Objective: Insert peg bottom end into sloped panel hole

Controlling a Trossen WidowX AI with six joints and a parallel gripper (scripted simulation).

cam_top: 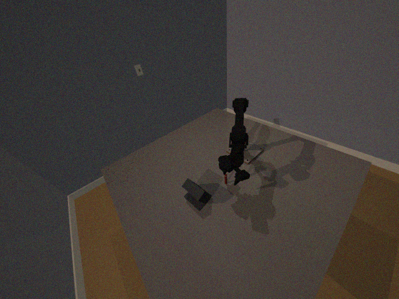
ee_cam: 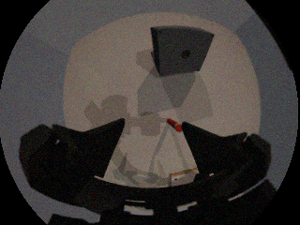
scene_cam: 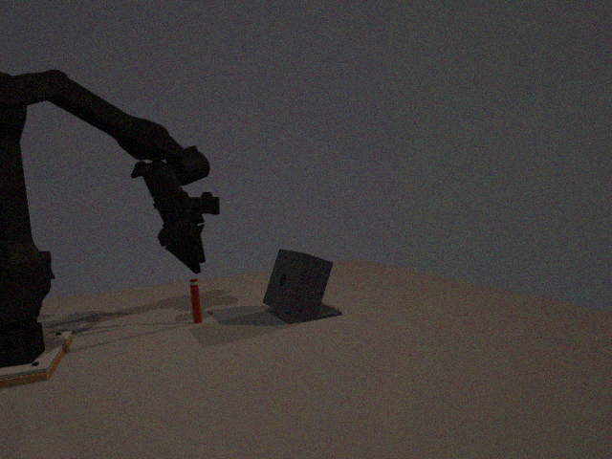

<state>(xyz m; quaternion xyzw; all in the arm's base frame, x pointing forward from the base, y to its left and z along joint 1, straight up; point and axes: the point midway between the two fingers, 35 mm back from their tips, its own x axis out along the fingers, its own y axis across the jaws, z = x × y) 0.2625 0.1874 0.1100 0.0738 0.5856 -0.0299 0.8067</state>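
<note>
My gripper tip is now 2 cm past the red peg, 4 cm to the left of it and 4 cm above it. The rest, counted from my gripper tip: dark sloped panel: 17 cm ahead, 8 cm to the right, 4 cm below.
</note>
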